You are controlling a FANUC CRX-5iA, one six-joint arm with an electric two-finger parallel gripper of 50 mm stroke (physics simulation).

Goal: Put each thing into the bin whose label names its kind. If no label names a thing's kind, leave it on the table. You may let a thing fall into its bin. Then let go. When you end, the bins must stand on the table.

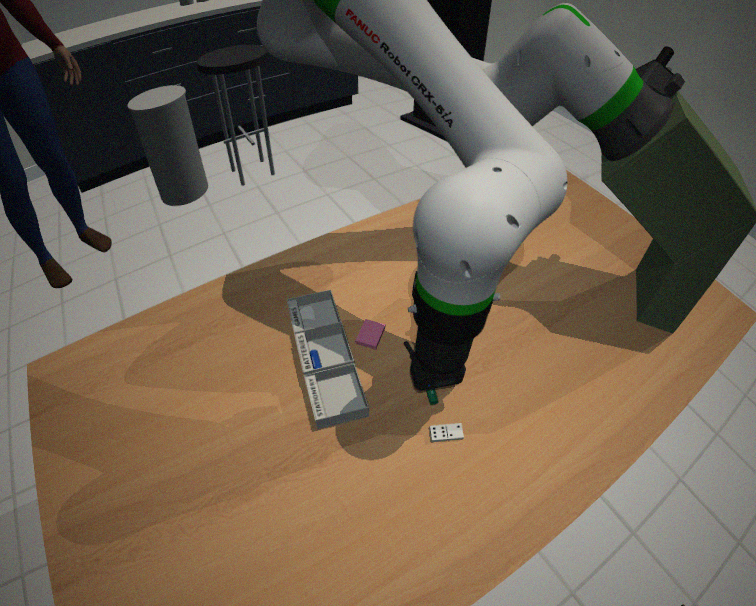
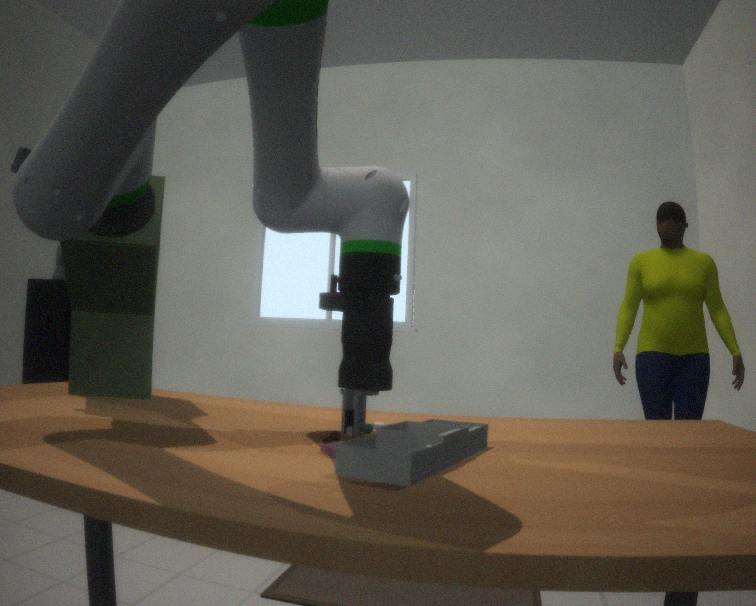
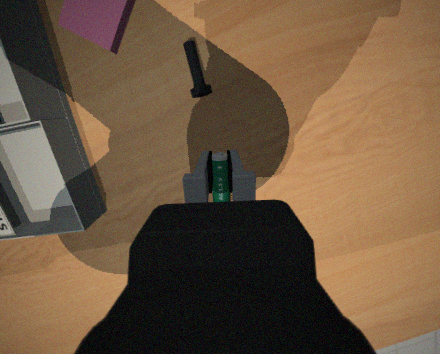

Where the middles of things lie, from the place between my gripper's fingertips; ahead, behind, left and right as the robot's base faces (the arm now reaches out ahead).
My hand is 15 cm to the left of the grey three-part bin tray (image 2: 405, 453), 10 cm short of it and 2 cm below it. From my hand the other things lie so: green battery (image 3: 220, 190): 1 cm to the left, 1 cm ahead; black bolt (image 3: 200, 89): 7 cm to the right, 2 cm behind.
